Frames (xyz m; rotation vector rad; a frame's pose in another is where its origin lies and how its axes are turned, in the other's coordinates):
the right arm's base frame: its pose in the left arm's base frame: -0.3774 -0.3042 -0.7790 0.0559 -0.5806 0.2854
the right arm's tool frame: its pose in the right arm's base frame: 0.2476 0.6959 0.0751 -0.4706 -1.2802 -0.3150
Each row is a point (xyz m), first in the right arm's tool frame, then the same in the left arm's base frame.
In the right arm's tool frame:
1: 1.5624 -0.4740 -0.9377
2: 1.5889 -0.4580 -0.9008
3: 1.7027 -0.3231 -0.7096
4: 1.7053 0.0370 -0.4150
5: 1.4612 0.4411 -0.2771
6: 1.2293 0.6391 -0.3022
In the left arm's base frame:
1: -0.1438 -0.3185 1.1126
2: -0.1826 -0.2948 1.1285
3: -0.3647 -0.1207 1.1938
4: -0.5573 0.3001 1.1461
5: -0.5182 0.7326 0.9151
6: -0.3784 0.9252 0.7228

